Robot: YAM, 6 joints.
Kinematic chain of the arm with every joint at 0, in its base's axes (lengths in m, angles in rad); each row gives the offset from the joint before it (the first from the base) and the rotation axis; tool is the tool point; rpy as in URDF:
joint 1: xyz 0 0 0.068 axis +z
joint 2: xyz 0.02 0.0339 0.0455 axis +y
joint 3: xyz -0.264 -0.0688 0 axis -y
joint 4: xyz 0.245 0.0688 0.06 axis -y
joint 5: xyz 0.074 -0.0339 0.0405 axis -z
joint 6: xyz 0.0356 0 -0.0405 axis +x
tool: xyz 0 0 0 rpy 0 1.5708 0
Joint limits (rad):
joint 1: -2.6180..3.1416
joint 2: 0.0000..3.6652
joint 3: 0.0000..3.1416
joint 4: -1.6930..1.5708
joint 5: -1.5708..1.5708
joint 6: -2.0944..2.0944
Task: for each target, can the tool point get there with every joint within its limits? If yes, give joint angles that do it. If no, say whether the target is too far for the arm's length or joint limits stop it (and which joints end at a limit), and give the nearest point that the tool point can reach.
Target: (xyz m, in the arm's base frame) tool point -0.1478 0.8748 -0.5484
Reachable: no: too far | nearest point -0.0878 0.5197 -0.2496 | short by 0.468 m
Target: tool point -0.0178 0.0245 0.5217
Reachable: yes | joints 0.3884 0.5475 1.3965 -0.3231 -0.9730 0.8918
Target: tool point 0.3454 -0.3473 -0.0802
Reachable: yes | joints -0.8359 2.8222 1.6463 0.3587 -0.7187 -1.0707
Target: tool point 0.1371 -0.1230 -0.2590
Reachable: yes | joints -0.6597 3.3271 1.0070 1.0060 0.3800 -0.7750
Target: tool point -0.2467 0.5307 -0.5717
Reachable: no: too far | nearest point -0.1841 0.3960 -0.3276 | short by 0.286 m
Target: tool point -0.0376 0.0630 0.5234
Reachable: yes | joints 1.7304 1.0270 1.9495 -1.4338 -0.8646 0.2880
